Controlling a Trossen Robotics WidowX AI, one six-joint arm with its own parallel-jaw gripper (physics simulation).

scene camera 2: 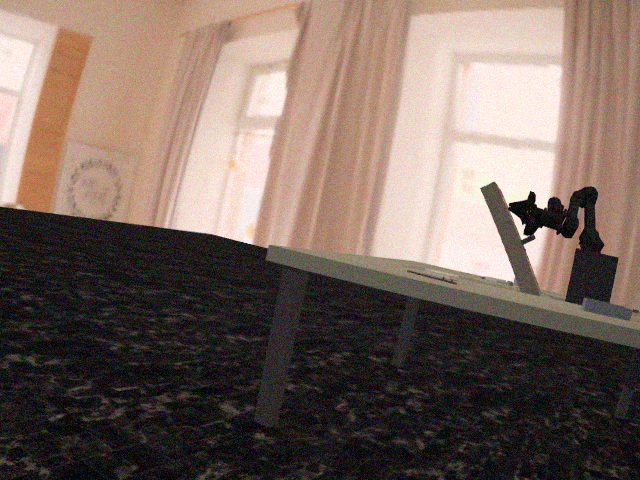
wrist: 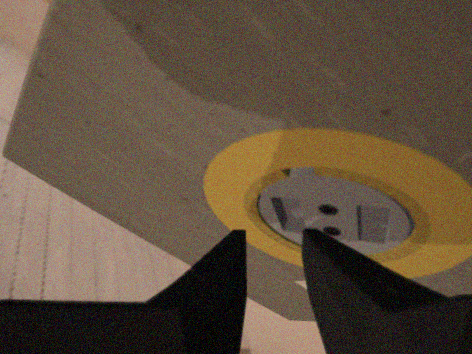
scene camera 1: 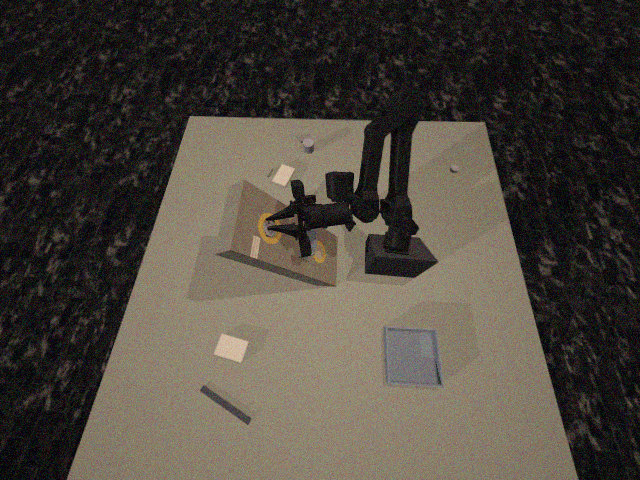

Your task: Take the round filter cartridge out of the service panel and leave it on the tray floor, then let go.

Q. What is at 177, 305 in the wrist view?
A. The gripper.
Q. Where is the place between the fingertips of the gripper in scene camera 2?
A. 508, 206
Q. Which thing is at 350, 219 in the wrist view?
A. A round grey filter cartridge.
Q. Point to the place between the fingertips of the gripper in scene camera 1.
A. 266, 223
